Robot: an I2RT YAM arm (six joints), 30 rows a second.
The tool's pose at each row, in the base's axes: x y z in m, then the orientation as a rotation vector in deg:
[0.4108, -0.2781, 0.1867, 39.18, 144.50, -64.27]
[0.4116, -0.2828, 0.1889, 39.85, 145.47, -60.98]
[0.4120, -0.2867, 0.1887, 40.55, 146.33, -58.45]
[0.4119, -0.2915, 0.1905, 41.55, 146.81, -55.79]
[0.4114, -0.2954, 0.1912, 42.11, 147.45, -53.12]
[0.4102, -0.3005, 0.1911, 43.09, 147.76, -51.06]
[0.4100, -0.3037, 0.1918, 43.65, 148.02, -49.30]
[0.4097, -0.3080, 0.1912, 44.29, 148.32, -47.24]
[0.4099, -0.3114, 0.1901, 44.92, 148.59, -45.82]
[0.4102, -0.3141, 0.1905, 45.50, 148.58, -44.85]
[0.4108, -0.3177, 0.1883, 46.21, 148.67, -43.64]
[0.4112, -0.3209, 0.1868, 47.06, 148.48, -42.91]
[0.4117, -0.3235, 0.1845, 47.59, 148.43, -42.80]
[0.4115, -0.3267, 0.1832, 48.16, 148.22, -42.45]
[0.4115, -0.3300, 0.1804, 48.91, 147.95, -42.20]
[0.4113, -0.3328, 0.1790, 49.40, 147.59, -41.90]
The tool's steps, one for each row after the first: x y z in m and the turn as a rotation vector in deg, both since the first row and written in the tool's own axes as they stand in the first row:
[-0.0031, -0.0037, 0.0022, -2.26, 0.64, 0.67]
[-0.0045, -0.0056, 0.0053, -3.96, 1.35, 1.21]
[-0.0067, -0.0096, 0.0077, -5.67, 1.91, 2.11]
[-0.0077, -0.0125, 0.0102, -7.47, 2.44, 2.69]
[-0.0082, -0.0161, 0.0140, -8.75, 2.99, 3.50]
[-0.0093, -0.0185, 0.0159, -9.88, 3.34, 4.04]
[-0.0101, -0.0208, 0.0196, -11.21, 3.76, 4.66]
[-0.0108, -0.0220, 0.0229, -12.09, 4.21, 5.15]
[-0.0120, -0.0236, 0.0247, -12.66, 4.44, 5.65]
[-0.0126, -0.0241, 0.0289, -13.38, 4.81, 6.22]
[-0.0133, -0.0248, 0.0323, -13.72, 5.05, 6.90]
[-0.0135, -0.0246, 0.0358, -13.70, 5.27, 7.22]
[-0.0137, -0.0258, 0.0390, -13.84, 5.38, 7.69]
[-0.0134, -0.0260, 0.0433, -13.86, 5.53, 8.26]
[-0.0135, -0.0269, 0.0463, -13.97, 5.48, 8.75]

